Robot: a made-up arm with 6 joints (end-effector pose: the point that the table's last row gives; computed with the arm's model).
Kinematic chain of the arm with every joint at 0, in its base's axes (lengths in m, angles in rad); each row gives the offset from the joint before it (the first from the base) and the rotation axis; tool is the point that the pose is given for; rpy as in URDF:
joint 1: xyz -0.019 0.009 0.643 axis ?
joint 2: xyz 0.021 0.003 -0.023 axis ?
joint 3: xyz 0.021 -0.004 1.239 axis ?
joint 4: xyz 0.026 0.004 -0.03 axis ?
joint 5: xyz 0.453 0 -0.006 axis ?
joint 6: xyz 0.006 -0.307 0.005 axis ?
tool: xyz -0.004 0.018 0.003 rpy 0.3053 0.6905 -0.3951
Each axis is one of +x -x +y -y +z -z.
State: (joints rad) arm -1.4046 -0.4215 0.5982 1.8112 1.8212 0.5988
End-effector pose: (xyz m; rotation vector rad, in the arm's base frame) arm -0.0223 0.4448 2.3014 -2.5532 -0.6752 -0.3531
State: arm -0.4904 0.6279 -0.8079 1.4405 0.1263 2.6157
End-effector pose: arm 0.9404 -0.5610 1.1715 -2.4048 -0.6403 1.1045
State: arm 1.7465 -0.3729 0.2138 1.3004 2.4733 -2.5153
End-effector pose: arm 0.1077 -0.1449 2.2725 1.5863 -0.1560 -2.2100
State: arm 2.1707 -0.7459 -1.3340 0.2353 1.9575 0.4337
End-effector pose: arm 0.4307 -0.1536 1.3068 0.9970 -0.1756 1.7559
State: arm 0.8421 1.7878 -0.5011 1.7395 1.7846 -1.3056
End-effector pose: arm 0.7006 0.8834 -0.1898 -0.0559 -2.6618 -1.1995
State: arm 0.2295 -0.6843 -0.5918 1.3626 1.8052 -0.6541
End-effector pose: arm -0.3067 -0.1260 1.8912 -0.3863 -0.3828 1.2304
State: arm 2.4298 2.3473 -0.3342 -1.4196 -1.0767 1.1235
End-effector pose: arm -0.2449 0.2426 -0.1813 2.2758 -1.7090 0.9618
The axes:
joint 1: +z
joint 2: +y
joint 3: -y
joint 4: -x
joint 5: -y
joint 6: -x

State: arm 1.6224 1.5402 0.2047 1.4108 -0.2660 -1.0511
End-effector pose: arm -0.0731 1.6437 0.2263 -1.5596 0.8607 0.3031
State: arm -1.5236 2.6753 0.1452 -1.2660 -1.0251 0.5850
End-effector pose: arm -0.0949 0.0153 -0.5170 -1.9238 -1.0998 -0.4109
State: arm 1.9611 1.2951 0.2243 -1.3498 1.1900 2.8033
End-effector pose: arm -0.3976 1.0932 0.3469 -1.6309 -0.7210 -0.1167
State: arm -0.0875 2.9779 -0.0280 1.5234 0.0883 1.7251
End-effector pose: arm -0.2590 -0.0006 -0.9441 -0.8732 0.4281 2.2511
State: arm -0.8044 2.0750 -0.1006 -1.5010 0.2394 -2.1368
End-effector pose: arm 0.3318 -0.4012 -0.1914 -1.4127 1.4342 1.0492
